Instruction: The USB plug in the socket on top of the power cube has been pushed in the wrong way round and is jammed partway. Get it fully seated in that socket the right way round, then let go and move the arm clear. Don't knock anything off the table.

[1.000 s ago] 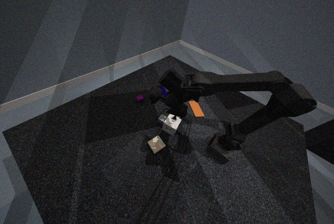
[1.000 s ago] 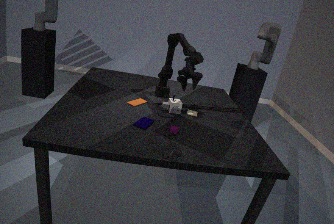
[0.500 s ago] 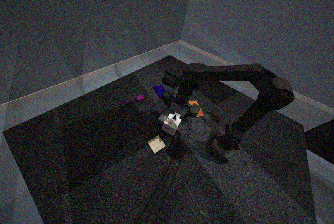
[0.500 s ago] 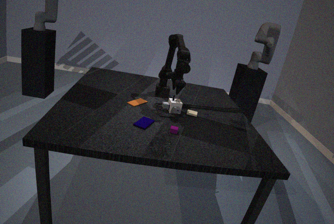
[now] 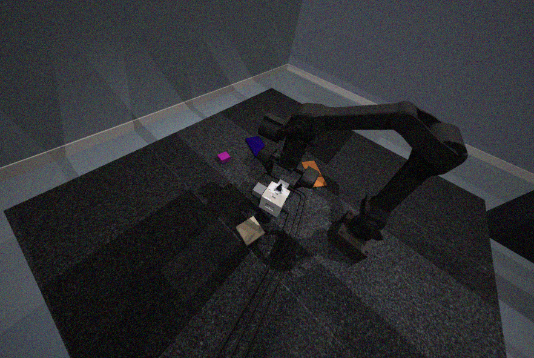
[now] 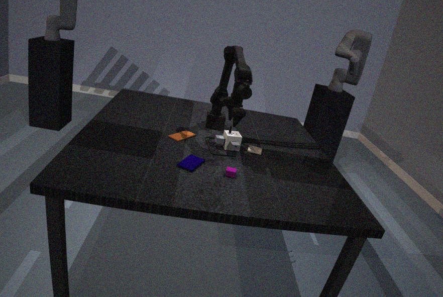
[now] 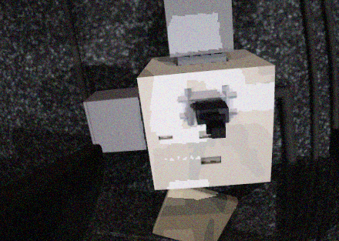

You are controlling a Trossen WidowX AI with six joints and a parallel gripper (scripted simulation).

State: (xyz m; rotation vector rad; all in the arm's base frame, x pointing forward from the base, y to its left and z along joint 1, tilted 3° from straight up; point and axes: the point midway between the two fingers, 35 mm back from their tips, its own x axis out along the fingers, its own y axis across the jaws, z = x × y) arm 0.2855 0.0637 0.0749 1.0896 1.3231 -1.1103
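My gripper tip is 4 cm above the dark USB plug. From my gripper tip the other things lie so: cream block (15 cm to the left, 12 cm below, 1 cm behind); magenta cube (29 cm ahead, 12 cm below); orange flat tile (23 cm to the right, 12 cm below, 4 cm behind).
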